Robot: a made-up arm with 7 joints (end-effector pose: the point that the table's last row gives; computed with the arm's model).
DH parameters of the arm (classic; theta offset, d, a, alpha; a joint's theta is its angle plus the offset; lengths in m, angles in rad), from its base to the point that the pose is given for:
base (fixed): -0.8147 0 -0.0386 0
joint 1: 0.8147 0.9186 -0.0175 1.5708
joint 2: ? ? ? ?
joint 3: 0 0.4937 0.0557 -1.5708
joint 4: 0 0.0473 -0.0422 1.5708
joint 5: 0 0.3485 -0.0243 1.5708
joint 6: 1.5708 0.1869 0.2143 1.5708
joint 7: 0 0.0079 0.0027 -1.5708
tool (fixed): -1.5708 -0.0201 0 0
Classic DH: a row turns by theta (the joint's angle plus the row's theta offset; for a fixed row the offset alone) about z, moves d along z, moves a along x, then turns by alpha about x.
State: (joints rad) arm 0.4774 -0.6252 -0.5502 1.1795 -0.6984 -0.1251 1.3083
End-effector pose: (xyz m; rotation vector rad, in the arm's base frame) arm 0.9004 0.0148 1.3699 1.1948 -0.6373 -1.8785
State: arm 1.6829 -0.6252 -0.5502 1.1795 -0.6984 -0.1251 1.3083
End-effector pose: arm 0.3171 0.8891 1.3699 1.1623 0.1316 -0.8399
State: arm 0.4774 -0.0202 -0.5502 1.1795 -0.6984 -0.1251 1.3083
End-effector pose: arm 0.5409 -0.1712 1.7645 1.9115 -0.6668 -1.6832
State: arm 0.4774 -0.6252 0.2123 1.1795 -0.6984 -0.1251 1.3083
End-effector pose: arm 0.8283 0.4044 1.2870 1.2363 0.2207 -1.5864
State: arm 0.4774 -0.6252 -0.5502 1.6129 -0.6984 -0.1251 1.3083
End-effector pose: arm 0.8702 -0.0640 1.1264 0.7390 -0.5006 -2.1490
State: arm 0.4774 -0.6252 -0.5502 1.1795 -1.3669 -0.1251 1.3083
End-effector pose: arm 0.9096 0.1306 1.4045 0.7525 -1.0577 -1.4197
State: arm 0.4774 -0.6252 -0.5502 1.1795 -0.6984 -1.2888 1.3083
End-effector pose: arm 0.7079 -0.1403 1.2968 0.1080 -1.0557 -2.7528
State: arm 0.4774 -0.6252 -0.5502 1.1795 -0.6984 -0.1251 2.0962
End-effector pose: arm 0.8982 0.0073 1.3834 1.6601 -1.4564 -1.6571
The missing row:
joint 2: 0 0.0713 0.0105 -1.5708
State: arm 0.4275 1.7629 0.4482 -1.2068 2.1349 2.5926 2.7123
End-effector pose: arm -0.6859 -0.3279 0.7506 -1.2201 1.6482 -1.0990
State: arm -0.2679 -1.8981 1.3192 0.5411 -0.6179 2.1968 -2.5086
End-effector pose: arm 0.7006 -0.3392 0.6483 -0.1250 0.0040 -0.1757
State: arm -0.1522 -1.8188 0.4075 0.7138 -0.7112 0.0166 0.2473
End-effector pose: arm 0.8689 -0.1221 0.3593 0.4638 1.5536 -1.8466
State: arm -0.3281 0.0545 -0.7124 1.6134 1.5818 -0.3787 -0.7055
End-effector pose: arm 0.3136 -0.4806 1.2906 2.2305 1.0686 0.4587
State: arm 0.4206 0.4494 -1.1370 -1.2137 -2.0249 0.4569 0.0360
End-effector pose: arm -0.4587 0.3629 1.4150 -0.5109 2.3902 0.8188
